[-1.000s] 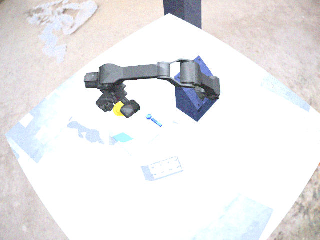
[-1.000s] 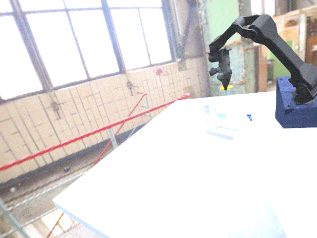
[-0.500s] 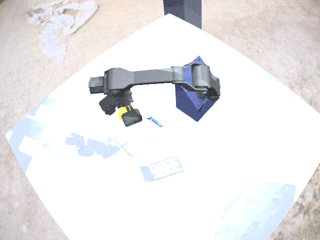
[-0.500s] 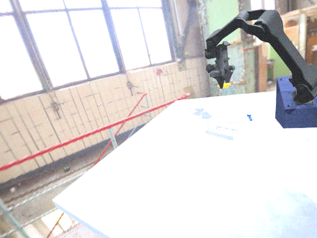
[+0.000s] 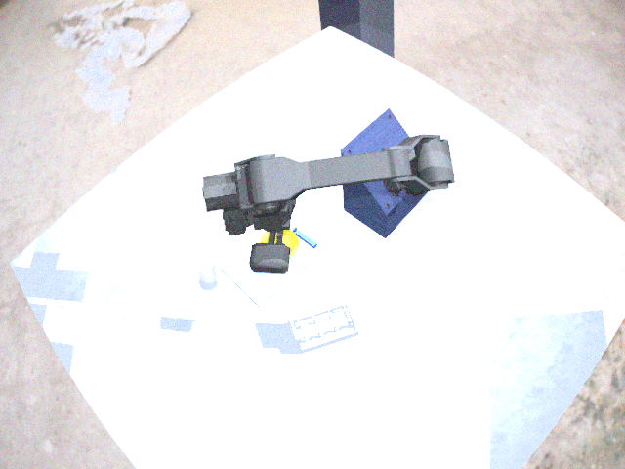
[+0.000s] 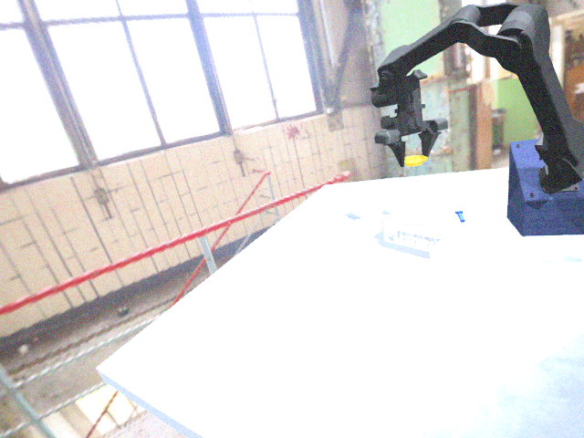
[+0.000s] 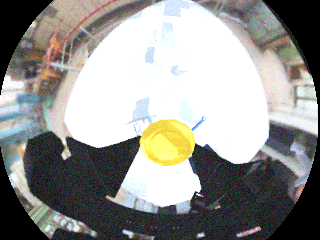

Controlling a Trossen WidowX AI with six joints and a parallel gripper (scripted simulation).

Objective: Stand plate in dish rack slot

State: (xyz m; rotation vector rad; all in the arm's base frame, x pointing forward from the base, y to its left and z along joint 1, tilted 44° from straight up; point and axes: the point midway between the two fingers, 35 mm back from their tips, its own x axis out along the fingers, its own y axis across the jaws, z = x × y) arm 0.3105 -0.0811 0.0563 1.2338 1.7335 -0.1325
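The dish rack lies 1 cm ahead of my gripper tip, 11 cm to the left of it and 17 cm below it. Also, from my gripper tip: pale cup 9 cm ahead, 17 cm to the right, 17 cm below; yellow plate 1 cm above; blue spoon 12 cm behind, 9 cm to the right, 19 cm below.
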